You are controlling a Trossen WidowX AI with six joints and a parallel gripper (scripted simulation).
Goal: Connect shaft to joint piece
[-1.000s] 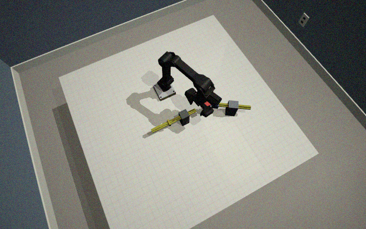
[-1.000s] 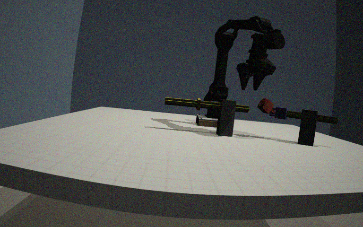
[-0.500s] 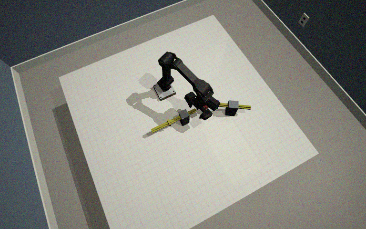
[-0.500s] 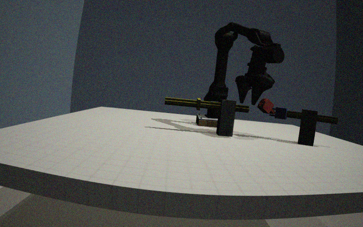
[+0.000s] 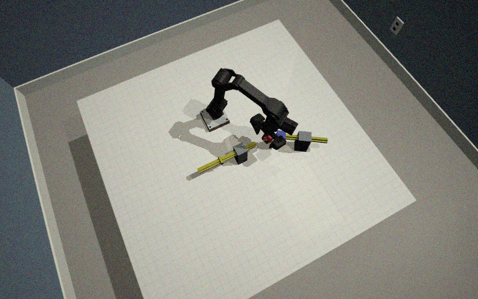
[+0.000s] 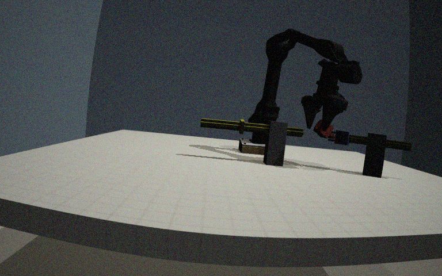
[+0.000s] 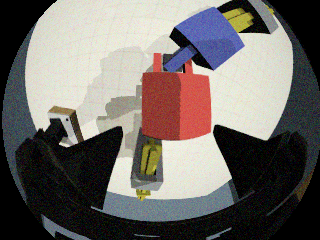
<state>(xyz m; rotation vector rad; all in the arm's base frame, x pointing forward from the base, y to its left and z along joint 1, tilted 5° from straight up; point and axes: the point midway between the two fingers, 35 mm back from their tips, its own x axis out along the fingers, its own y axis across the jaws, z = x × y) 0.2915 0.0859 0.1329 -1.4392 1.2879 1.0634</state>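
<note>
My gripper tip is now 30 mm to the right of the red joint piece.
</note>
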